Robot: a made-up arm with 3 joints. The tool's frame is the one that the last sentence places.
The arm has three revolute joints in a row. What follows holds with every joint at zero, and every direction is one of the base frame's. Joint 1 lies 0.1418 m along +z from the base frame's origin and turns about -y. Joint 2 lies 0.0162 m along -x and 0.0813 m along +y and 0.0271 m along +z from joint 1 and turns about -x. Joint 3 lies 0.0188 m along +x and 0.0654 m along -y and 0.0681 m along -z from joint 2 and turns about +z. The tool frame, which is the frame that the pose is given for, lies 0.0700 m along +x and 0.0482 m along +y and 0.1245 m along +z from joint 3; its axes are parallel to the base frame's.
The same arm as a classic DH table. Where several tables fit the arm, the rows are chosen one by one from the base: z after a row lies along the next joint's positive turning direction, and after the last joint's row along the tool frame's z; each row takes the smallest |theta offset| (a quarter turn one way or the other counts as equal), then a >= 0, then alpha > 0; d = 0 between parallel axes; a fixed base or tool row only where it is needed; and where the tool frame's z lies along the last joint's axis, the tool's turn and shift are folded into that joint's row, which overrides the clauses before.
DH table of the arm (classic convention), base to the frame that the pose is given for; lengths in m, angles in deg. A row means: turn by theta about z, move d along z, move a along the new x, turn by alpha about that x. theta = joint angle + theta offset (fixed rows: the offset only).
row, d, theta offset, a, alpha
base (fixed), 0.1418, 0.00, 0.0000, 90.00
joint 1, -0.0813, 90.00, 0.0271, -90.00
joint 2, -0.0026, -90.00, 0.0654, -90.00
joint 3, 0.0000, -55.45, -0.0850, 0.00
tool (fixed), 0.0564, 145.45, 0.0000, 0.00

